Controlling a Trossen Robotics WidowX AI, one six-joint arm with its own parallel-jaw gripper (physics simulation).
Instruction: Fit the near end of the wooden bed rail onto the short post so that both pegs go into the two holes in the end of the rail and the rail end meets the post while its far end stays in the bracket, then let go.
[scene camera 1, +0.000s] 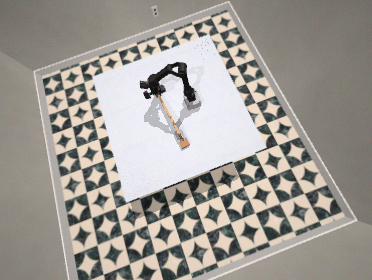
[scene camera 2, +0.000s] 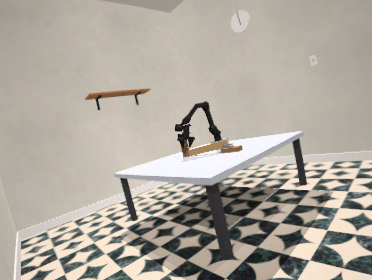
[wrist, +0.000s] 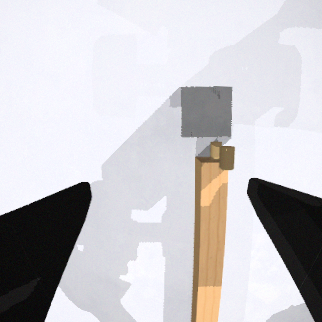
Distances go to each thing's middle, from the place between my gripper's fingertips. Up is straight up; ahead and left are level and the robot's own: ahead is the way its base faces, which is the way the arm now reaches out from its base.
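Labels:
Post (wrist: 186, 135): 5 cm to the right of my hand, 2 cm behind.

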